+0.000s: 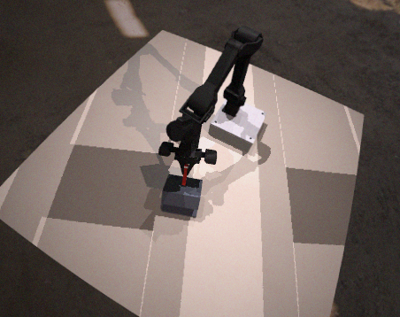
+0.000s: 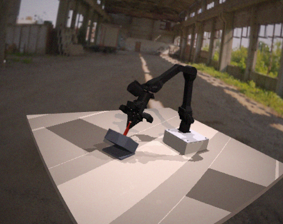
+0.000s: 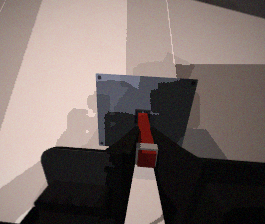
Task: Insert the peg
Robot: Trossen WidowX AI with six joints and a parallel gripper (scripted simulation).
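My gripper tip is 40 mm short of the sloped grey panel, 10 mm to the right of it and 60 mm above it. Round my gripper tip: red peg (10 mm behind, 10 mm above).
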